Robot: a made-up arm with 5 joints.
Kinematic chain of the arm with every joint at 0, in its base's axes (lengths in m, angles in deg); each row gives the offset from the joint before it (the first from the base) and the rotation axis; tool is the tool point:
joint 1: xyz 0 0 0.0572 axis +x
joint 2: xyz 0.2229 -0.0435 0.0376 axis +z
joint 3: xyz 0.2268 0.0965 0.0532 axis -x
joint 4: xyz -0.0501 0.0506 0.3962 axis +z
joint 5: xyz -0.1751 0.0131 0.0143 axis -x
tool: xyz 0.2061 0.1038 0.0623
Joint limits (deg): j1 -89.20..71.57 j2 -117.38..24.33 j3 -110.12..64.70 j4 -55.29..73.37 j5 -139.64..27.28
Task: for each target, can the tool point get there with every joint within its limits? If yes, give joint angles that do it. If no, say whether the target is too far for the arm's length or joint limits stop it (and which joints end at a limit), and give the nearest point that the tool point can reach.
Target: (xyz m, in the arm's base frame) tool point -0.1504 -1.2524 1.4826
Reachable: no: too far | nearest point 0.1751 -0.4505 0.5699 | short by 1.258 m
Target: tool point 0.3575 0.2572 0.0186
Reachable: no: joint limits stop it (at a limit: joint 3, joint 4, joint 5) | nearest point 0.4472 0.4592 -0.0117 | short by 0.223 m
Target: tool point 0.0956 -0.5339 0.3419
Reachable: yes | joints 29.42 -63.45 -49.03 17.13 -47.11
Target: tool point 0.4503 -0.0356 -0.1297
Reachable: no: joint limits stop it (at a limit: joint 2, joint 3, joint 5) | nearest point 0.4809 -0.0499 -0.2050 | short by 0.082 m
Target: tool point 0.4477 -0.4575 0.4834
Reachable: yes | joints 44.88 -11.92 -12.19 -12.78 -46.05
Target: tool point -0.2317 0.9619 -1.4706
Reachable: no: too far | nearest point 0.1593 0.3592 -0.4884 | short by 1.217 m
